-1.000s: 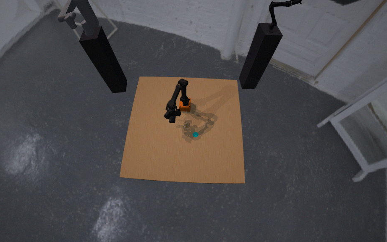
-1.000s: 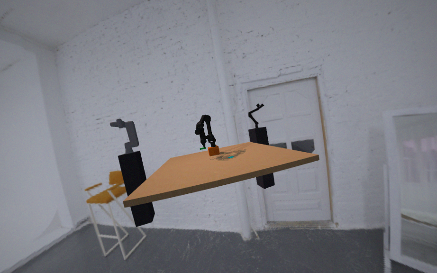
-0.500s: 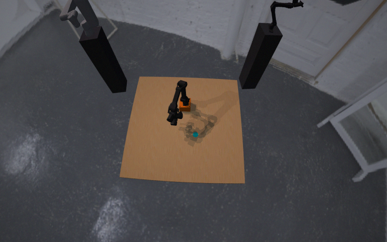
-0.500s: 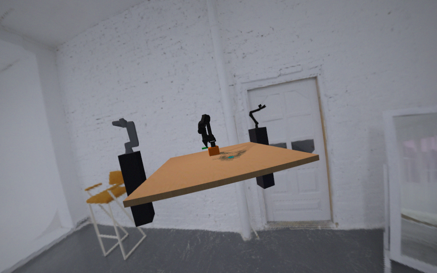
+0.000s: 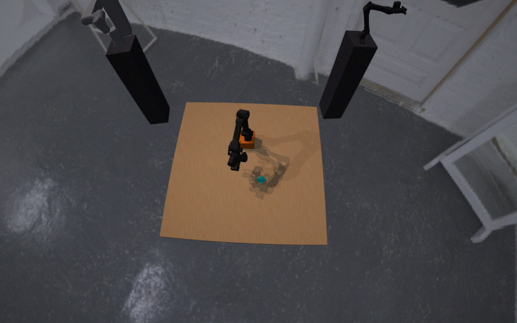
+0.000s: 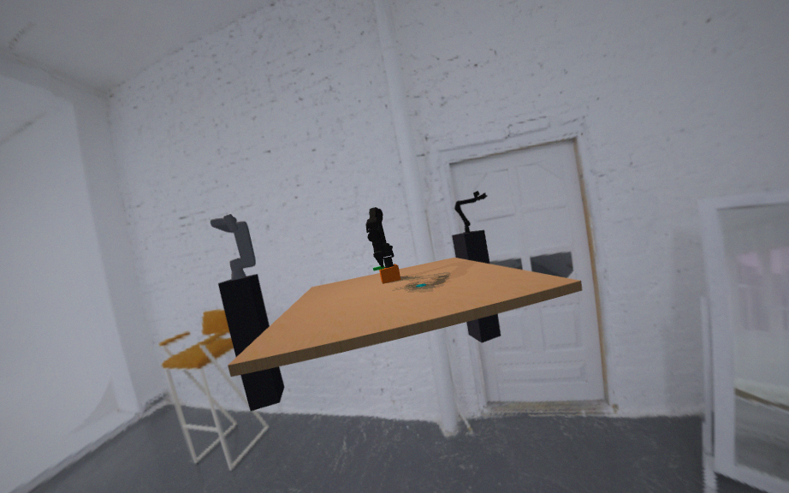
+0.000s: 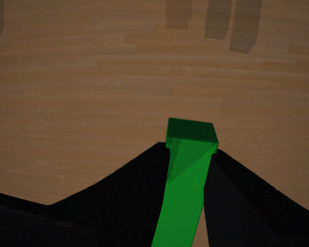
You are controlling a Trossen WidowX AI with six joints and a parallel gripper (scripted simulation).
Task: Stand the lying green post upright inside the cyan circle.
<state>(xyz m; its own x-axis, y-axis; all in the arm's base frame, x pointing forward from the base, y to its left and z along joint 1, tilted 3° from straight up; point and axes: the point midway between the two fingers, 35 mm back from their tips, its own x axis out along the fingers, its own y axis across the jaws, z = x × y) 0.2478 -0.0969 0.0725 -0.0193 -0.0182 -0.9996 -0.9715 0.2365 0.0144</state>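
Right now the cyan circle is 18 cm to the left of my gripper tip, 14 cm below it and 10 cm ahead of it. From my gripper tip the other things lie so: green post (2 cm to the right, 1 cm behind).
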